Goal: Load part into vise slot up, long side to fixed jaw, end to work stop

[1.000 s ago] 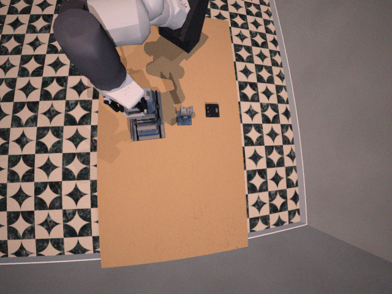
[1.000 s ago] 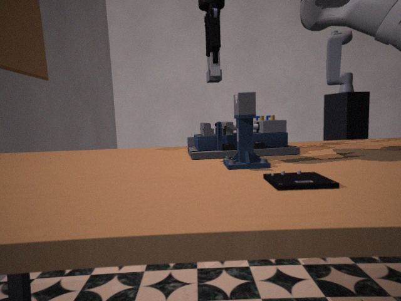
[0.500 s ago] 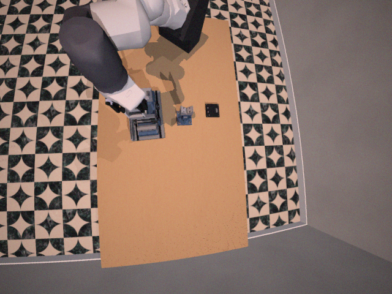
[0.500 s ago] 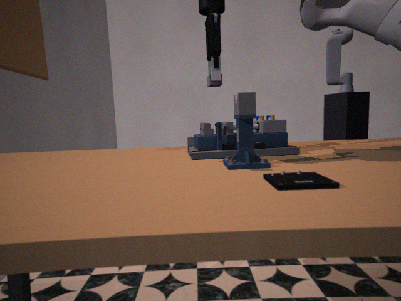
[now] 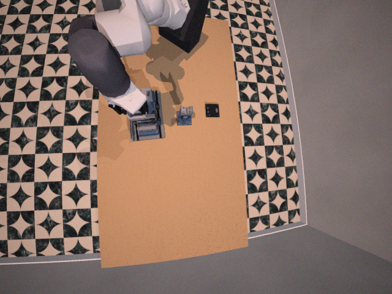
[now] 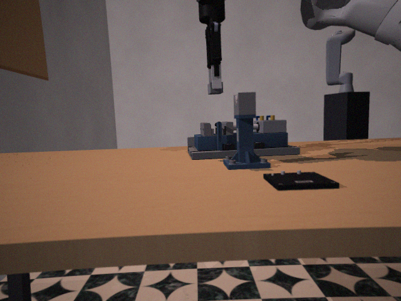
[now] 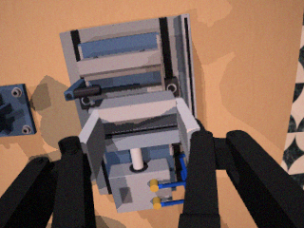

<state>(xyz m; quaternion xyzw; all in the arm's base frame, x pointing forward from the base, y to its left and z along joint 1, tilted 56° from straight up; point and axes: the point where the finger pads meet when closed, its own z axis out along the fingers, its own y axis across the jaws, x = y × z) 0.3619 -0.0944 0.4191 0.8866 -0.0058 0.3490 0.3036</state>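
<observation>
Now: hand 15 cm above the fixed jaw, 4 cm short of it and 1 cm to the right of it. The rest, counted from my hand: work stop: 13 cm below, 6 cm to the left, 2 cm ahead; then part: 2 cm below; then air cylinder rod: 15 cm below, 7 cm behind, 4 cm to the left.
</observation>
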